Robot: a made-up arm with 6 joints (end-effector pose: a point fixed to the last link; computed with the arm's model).
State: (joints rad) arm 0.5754 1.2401 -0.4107 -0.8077 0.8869 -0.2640
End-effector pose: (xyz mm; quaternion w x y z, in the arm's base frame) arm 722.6 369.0 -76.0 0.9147 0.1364 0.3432 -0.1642
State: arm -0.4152 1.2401 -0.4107 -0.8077 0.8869 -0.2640
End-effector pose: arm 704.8 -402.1 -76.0 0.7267 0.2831 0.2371 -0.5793
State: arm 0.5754 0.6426 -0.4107 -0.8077 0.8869 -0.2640
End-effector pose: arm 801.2 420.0 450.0 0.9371 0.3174 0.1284 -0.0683
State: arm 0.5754 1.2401 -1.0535 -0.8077 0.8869 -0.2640
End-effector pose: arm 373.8 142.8 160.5 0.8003 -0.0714 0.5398 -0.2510
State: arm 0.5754 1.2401 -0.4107 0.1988 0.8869 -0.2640
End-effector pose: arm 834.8 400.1 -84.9 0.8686 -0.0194 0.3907 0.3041
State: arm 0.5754 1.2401 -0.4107 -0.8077 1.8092 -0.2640
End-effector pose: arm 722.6 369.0 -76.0 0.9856 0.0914 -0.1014 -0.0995
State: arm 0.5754 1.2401 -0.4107 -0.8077 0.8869 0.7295
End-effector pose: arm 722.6 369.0 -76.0 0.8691 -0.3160 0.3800 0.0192
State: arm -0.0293 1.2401 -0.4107 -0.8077 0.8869 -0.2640
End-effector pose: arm 804.3 -107.2 -76.0 0.8243 0.2324 0.2870 -0.4292
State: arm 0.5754 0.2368 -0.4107 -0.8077 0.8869 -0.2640
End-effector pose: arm 703.1 356.3 796.5 0.9048 0.4252 -0.0251 0.0008
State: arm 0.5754 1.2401 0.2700 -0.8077 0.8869 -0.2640
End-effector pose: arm 1142.2 641.2 -3.2 0.9336 0.3407 0.0972 -0.0543
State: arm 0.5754 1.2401 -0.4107 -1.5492 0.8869 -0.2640
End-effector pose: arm 650.5 418.8 -73.3 0.8019 0.2314 0.2522 -0.4896
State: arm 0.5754 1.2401 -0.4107 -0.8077 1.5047 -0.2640
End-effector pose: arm 722.6 369.0 -76.0 0.9851 0.1089 0.0477 -0.1239
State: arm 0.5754 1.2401 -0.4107 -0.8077 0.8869 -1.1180
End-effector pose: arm 722.6 369.0 -76.0 0.7761 0.5029 0.2444 -0.2916
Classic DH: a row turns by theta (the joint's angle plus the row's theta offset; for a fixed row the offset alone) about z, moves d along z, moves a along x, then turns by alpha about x. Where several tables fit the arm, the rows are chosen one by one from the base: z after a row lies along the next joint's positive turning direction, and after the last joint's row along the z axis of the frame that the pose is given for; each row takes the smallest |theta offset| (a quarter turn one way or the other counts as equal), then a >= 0, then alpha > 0; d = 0 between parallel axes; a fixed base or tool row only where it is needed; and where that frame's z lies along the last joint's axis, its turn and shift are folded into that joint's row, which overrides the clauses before.
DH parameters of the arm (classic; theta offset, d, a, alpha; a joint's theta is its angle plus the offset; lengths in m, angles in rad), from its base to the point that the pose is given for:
joint 1: 0 0.339 0 -1.5708
joint 2: -1.5708 0 1.009 3.1416
joint 3: 0 0 0 -1.5708
joint 4: 0 -0.752 0 1.5708
joint 5: 0 0.121 0 -1.5708
joint 6: 1.5708 0 0 1.5708
tool (fixed): -1.5708 0 0 0

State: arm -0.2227 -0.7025 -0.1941 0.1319 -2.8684 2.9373
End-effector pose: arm -29.2 -116.4 1489.1 0.1474 -0.3573 0.2001 0.9003
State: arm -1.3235 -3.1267 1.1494 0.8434 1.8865 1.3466
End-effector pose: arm -139.4 223.6 -1389.6 0.8396 -0.4748 0.1234 -0.2333
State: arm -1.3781 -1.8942 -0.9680 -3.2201 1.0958 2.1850
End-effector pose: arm 20.3 526.0 625.1 0.6688 0.4255 -0.2333 -0.5632
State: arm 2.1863 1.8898 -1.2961 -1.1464 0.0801 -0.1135
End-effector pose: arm -81.6 201.6 166.0 0.5300 -0.7326 0.3423 -0.2553
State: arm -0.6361 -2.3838 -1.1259 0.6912 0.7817 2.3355
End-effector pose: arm -486.1 243.1 345.3 0.3445 0.6284 0.0468 0.6959
